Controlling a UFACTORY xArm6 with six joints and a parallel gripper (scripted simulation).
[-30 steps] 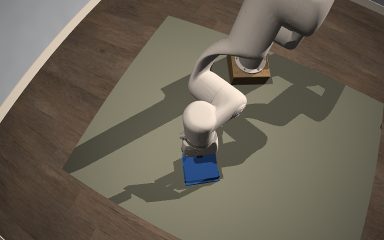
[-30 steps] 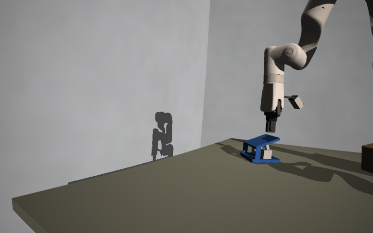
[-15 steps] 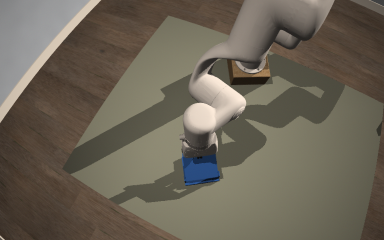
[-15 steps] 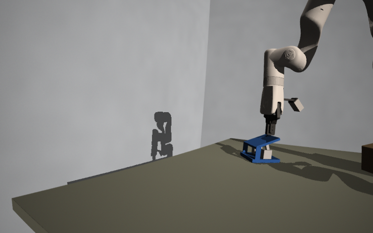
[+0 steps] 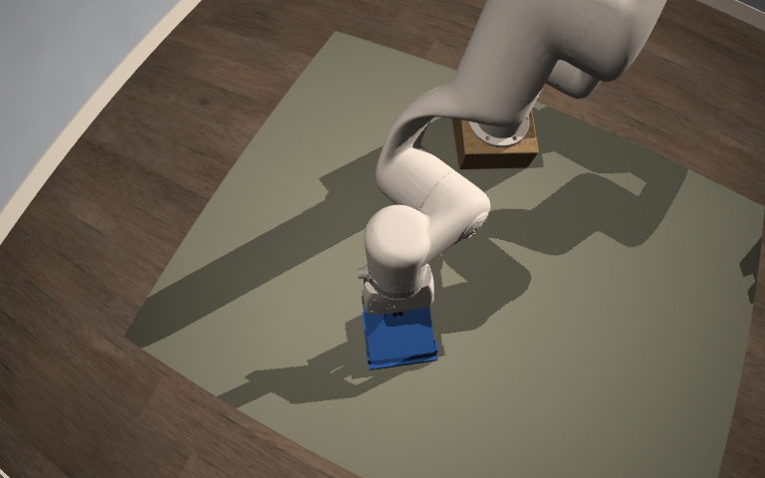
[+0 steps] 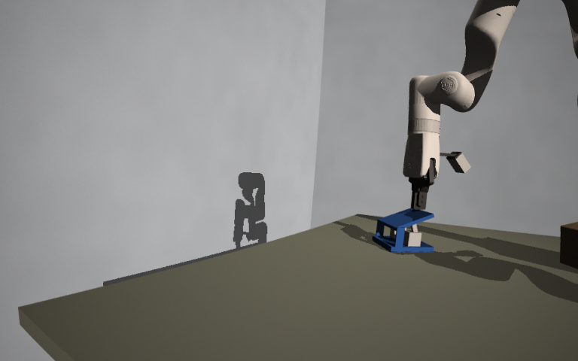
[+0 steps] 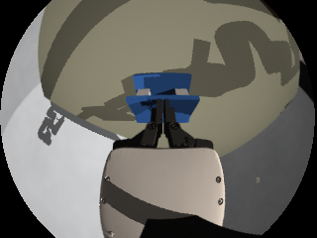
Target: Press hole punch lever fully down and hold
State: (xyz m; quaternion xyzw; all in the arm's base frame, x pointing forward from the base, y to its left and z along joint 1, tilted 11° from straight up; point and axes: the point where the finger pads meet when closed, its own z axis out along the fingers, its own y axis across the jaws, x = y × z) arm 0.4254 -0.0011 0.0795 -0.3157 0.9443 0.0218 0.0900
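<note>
Right now the blue hole punch is 30 mm ahead of my hand, 20 mm to the left of it and 70 mm below it.
</note>
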